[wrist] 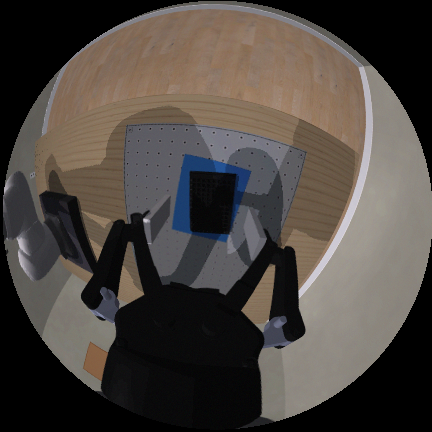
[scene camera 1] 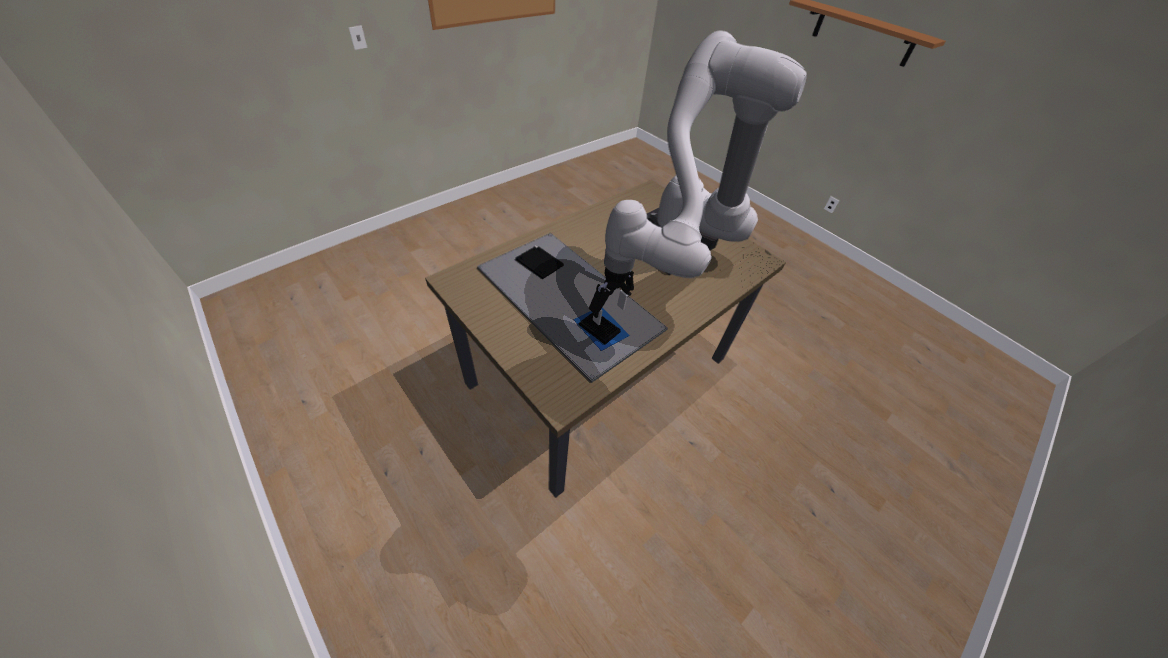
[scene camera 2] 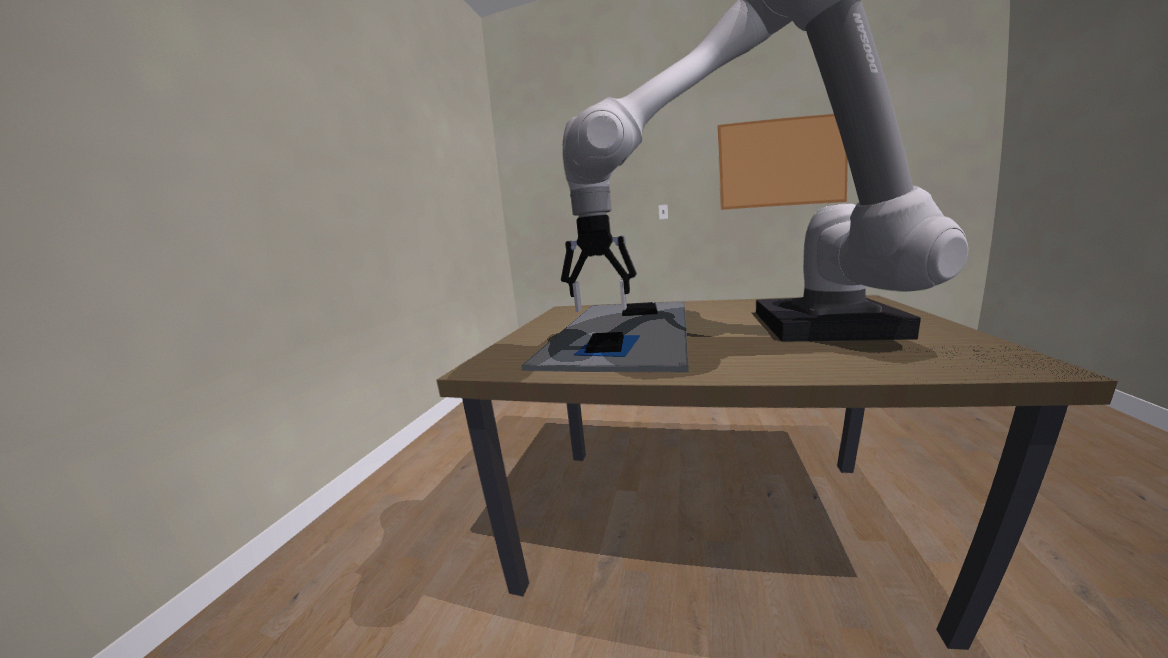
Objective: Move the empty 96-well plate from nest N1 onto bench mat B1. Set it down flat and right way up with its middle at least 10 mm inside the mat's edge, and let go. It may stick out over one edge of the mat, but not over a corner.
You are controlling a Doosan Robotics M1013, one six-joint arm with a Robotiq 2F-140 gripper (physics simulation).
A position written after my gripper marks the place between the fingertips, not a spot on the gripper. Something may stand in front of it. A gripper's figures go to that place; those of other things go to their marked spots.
My gripper (wrist: 207,211): 21 cm from the lens. A black 96-well plate (wrist: 211,193): 29 cm from the lens. A blue bench mat B1 (wrist: 180,222) is 34 cm from the lens. The marked spots on the blue bench mat B1 and the black 96-well plate are 10 cm apart.
